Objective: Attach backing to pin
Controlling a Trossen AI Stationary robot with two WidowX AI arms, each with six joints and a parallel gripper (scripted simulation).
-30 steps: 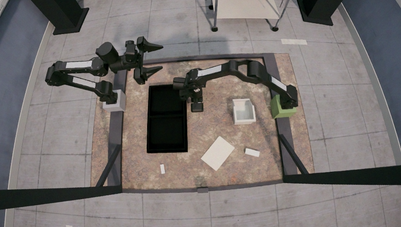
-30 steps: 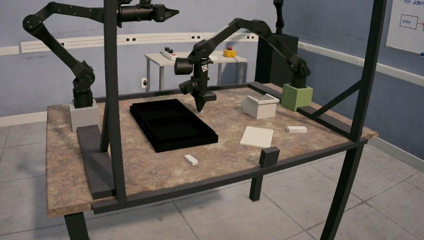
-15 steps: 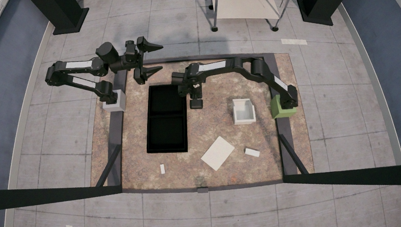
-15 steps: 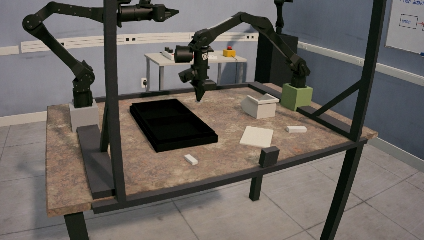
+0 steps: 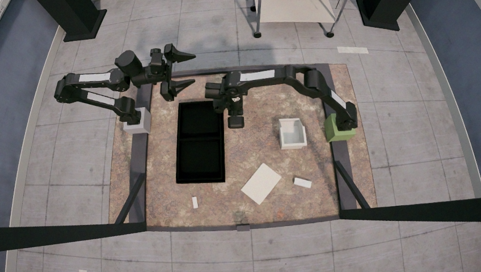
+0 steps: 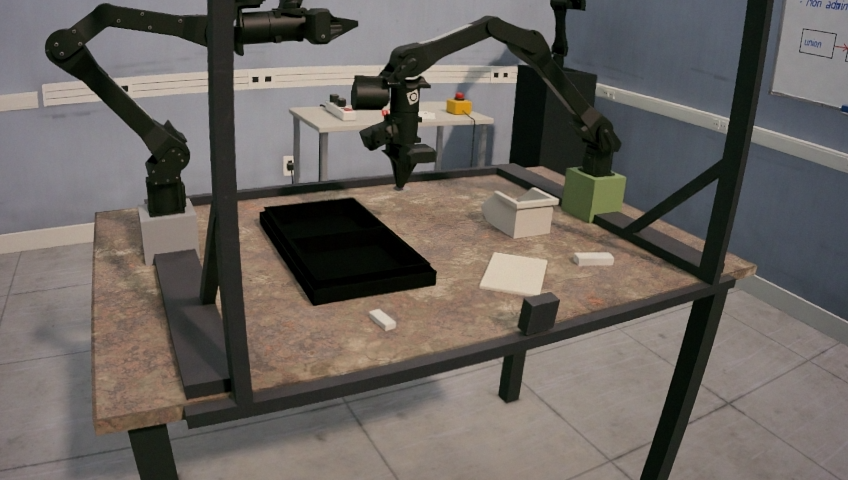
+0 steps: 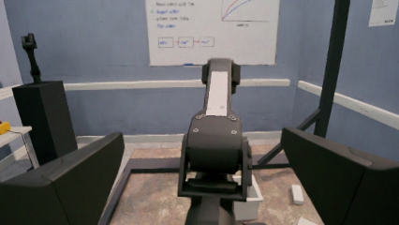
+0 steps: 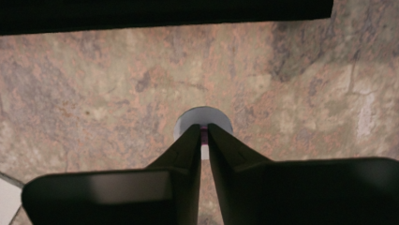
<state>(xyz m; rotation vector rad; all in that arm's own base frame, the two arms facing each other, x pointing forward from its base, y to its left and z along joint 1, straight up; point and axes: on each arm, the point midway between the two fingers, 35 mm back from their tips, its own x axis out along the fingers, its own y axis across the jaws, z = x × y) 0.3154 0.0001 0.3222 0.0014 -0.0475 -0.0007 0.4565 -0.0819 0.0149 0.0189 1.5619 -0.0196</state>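
The white bin lies 24 cm to the right of my right hand, 8 cm below it and 6 cm behind it. The rest, counted from my right hand: pin (3 cm below); then pink rubber backing (3 cm below); then black tray (15 cm to the left, 10 cm below, 10 cm behind).
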